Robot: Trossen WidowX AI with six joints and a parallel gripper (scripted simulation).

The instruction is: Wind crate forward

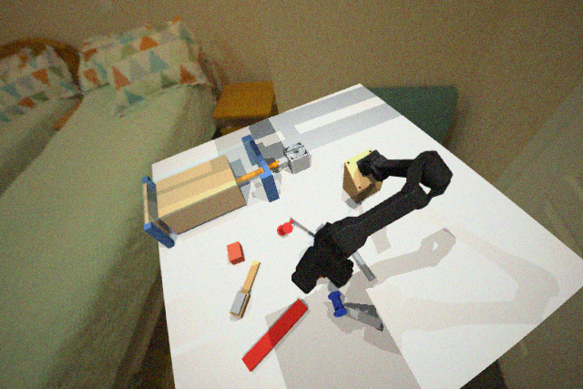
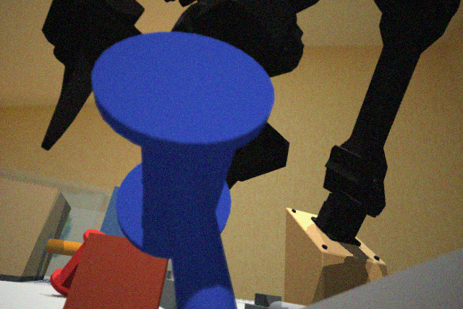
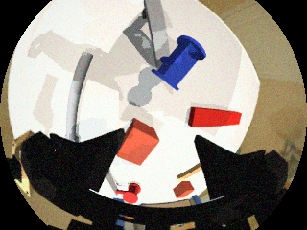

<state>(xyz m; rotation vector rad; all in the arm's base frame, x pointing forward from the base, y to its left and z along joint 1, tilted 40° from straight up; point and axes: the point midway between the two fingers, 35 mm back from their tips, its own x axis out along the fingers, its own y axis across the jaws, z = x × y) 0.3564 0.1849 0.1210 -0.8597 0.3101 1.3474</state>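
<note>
Right now my gripper tip is 50 mm past the grey crank arm, 200 mm to the left of it and 40 mm above it. Also, from my gripper tip: red flat bar 190 mm ahead, 60 mm to the left, 60 mm below; then crank handle with blue knob 40 mm behind, 130 mm to the left, 30 mm below; then red grip 220 mm to the right, 30 mm below.
</note>
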